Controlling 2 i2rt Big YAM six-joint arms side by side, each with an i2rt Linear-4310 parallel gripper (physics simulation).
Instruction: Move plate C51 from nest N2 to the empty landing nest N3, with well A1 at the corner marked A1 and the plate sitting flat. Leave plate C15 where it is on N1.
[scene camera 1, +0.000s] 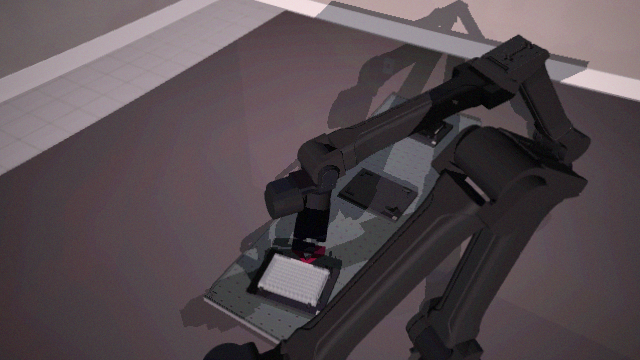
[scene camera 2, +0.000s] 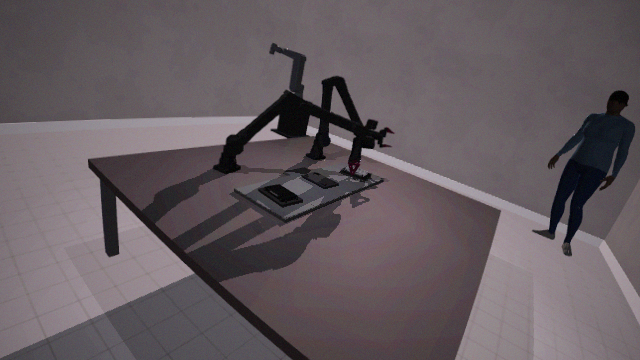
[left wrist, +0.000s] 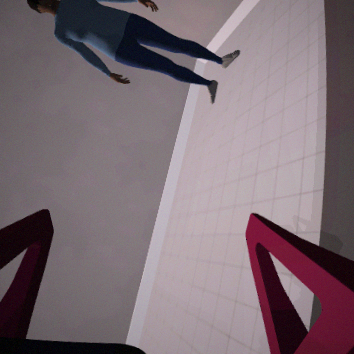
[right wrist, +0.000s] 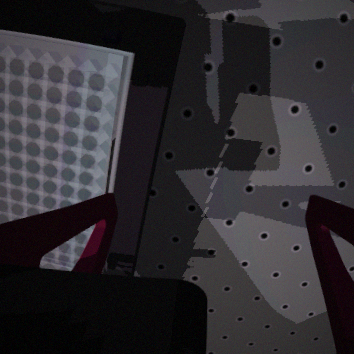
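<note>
A white well plate (scene camera 1: 294, 280) (right wrist: 50, 125) sits in a dark nest (scene camera 1: 330, 286) (right wrist: 145, 125) at the lower left in scene camera 1; its label is not legible. A middle nest (scene camera 1: 375, 195) (scene camera 2: 320, 180) looks empty. A far nest (scene camera 1: 440, 132) (scene camera 2: 280, 194) holds what looks like a black plate, partly hidden in scene camera 1. My right gripper (scene camera 1: 307, 254) (scene camera 2: 354, 167) (right wrist: 208, 205) is open and empty, low at the white plate's edge; in the right wrist view one finger overlaps the plate's edge and the other is over the board. My left gripper (scene camera 2: 389, 138) (left wrist: 150, 222) is open and empty, raised above the table.
The nests stand on a grey perforated board (scene camera 1: 250, 306) (scene camera 2: 325, 199) on the dark table (scene camera 2: 400, 260). The left arm's links cross the lower right of scene camera 1 and hide part of the board. A person (scene camera 2: 602, 145) (left wrist: 95, 30) stands beyond the table.
</note>
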